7 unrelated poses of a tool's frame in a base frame.
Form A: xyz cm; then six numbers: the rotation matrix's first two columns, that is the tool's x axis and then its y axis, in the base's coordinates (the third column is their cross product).
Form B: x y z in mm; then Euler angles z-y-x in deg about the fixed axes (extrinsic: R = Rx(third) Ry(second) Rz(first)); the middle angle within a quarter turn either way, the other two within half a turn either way. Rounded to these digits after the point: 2 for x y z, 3 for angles.
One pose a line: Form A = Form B
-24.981, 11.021, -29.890, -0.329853, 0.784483, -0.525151, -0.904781, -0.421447, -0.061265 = -249.81, 110.21, -298.90, 110.030, -15.628, -28.190
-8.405, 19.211, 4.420, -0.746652, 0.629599, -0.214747, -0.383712, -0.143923, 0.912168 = -84.05, 192.11, 44.20, 152.801, 32.915, -65.431
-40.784, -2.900, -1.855, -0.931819, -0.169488, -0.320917, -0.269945, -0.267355, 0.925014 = -407.84, -29.00, -18.55, 163.844, -14.039, -77.899
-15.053, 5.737, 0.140, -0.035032, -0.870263, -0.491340, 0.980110, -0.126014, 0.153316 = -150.53, 57.37, 1.40, -92.047, -11.265, 29.049
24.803, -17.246, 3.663, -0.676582, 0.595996, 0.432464, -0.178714, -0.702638, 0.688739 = 248.03, -172.46, 36.63, 165.204, 45.590, -33.742
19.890, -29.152, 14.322, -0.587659, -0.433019, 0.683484, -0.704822, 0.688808, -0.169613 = 198.90, -291.52, 143.22, 129.820, -23.412, 140.686
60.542, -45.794, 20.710, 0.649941, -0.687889, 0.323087, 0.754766, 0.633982, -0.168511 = 605.42, -457.94, 207.10, -49.268, -5.101, -20.780
